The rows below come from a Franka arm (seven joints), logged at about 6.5 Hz.
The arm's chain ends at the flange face. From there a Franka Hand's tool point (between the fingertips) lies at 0.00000 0.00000 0.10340 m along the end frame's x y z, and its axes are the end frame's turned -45 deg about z.
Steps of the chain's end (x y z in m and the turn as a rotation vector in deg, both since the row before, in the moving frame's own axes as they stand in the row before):
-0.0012 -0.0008 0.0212 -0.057 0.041 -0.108
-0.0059 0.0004 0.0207 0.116 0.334 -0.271
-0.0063 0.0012 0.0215 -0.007 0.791 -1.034
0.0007 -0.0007 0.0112 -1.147 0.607 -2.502
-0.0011 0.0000 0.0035 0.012 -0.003 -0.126
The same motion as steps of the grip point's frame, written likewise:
-0.0003 -0.0013 0.0212 -0.069 -0.011 -0.108
-0.0039 -0.0036 0.0207 -0.154 0.318 -0.271
-0.0043 -0.0026 0.0215 -0.564 0.554 -1.034
0.0003 0.0023 0.0112 -1.240 -0.382 -2.502
-0.0008 -0.0008 0.0035 0.011 0.006 -0.126

